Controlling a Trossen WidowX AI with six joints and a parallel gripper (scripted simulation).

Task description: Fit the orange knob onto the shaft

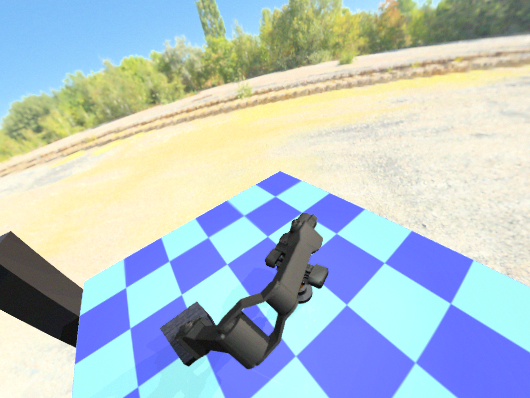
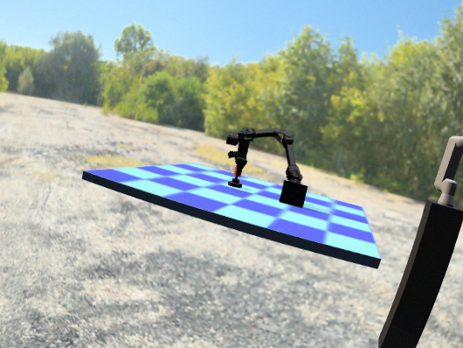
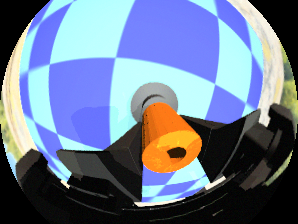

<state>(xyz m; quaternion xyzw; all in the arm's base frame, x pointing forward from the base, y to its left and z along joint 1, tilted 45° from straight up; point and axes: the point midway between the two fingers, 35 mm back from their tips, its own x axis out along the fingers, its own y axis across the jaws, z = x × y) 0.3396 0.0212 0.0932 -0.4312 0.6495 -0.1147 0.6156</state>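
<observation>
My gripper tip is now 2 cm below the orange knob. From my gripper tip the other things lie so: pedestal (4 cm below).
</observation>
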